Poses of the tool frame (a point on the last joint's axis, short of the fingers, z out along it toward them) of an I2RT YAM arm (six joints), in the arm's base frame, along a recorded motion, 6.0 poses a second.
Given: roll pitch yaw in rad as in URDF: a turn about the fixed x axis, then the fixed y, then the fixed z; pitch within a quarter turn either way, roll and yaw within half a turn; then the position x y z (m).
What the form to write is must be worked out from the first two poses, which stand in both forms.
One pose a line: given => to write
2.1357 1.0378 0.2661 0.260 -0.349 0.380 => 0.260 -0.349 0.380 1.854 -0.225 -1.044
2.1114 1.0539 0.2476 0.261 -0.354 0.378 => 0.261 -0.354 0.378 1.835 -0.226 -1.057
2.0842 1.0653 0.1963 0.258 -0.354 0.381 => 0.258 -0.354 0.381 1.819 -0.254 -1.058
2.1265 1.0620 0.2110 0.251 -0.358 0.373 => 0.251 -0.358 0.373 1.841 -0.276 -1.053
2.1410 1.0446 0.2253 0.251 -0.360 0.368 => 0.251 -0.360 0.368 1.856 -0.270 -1.038
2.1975 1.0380 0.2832 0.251 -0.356 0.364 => 0.251 -0.356 0.364 1.884 -0.262 -1.042
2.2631 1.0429 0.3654 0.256 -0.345 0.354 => 0.256 -0.345 0.354 1.908 -0.242 -1.065
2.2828 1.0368 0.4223 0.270 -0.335 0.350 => 0.270 -0.335 0.350 1.917 -0.204 -1.077
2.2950 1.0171 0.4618 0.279 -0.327 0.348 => 0.279 -0.327 0.348 1.932 -0.172 -1.073
